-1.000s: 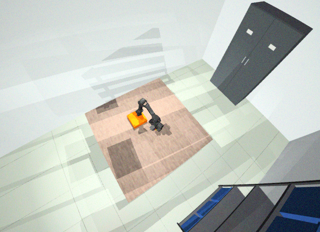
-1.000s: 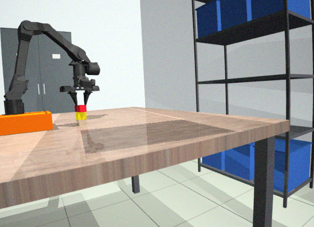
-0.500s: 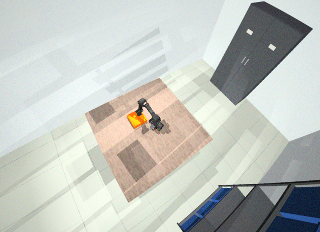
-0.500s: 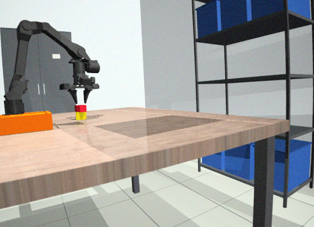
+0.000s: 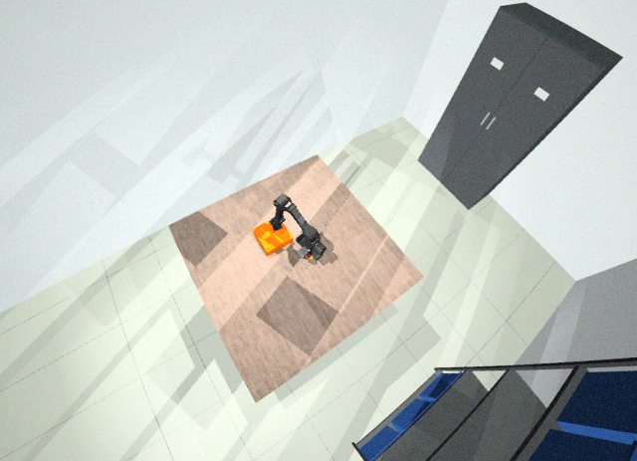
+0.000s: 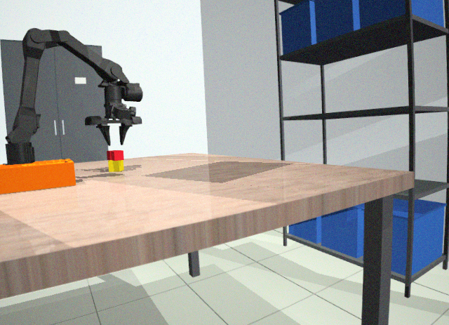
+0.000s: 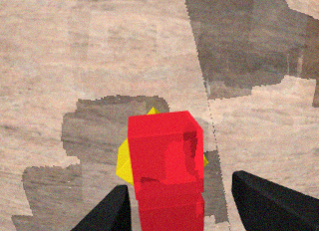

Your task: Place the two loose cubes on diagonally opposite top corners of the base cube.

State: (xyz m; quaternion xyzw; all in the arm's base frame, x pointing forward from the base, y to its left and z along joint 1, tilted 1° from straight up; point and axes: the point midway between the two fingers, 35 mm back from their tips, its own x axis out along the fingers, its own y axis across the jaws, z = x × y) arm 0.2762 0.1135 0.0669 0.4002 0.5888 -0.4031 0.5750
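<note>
The red cube is 4 cm below my gripper tip. Round my gripper tip: yellow base cube: 7 cm below, 2 cm to the left.
</note>
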